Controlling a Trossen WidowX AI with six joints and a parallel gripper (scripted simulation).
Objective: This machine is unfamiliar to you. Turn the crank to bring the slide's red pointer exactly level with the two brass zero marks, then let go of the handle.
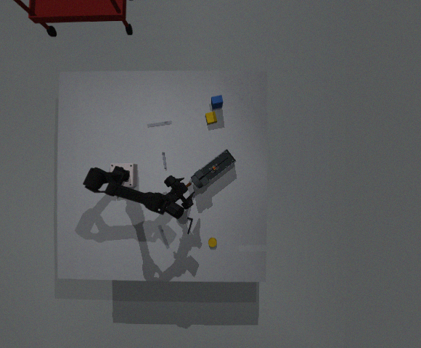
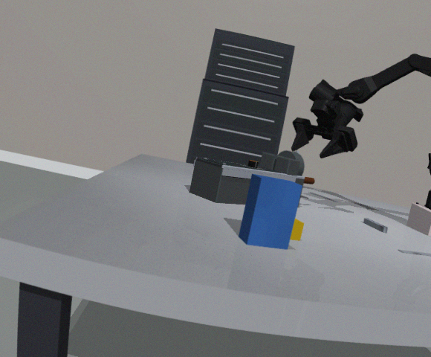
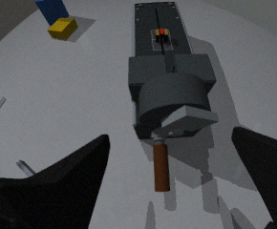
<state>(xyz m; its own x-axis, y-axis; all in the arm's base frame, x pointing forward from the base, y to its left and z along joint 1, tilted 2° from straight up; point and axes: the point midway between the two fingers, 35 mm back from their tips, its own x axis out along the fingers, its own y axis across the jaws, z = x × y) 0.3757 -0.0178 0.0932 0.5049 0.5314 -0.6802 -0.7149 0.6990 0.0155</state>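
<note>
My gripper tip is now 7 cm above the brown crank handle, 2 cm past it and 1 cm to the left of it. From my gripper tip the other things lie so: red pointer: 12 cm ahead, 11 cm to the left, 5 cm below; black hex key: 23 cm to the right, 13 cm below, 2 cm ahead; yellow block: 41 cm to the left, 12 cm below, 6 cm ahead.
</note>
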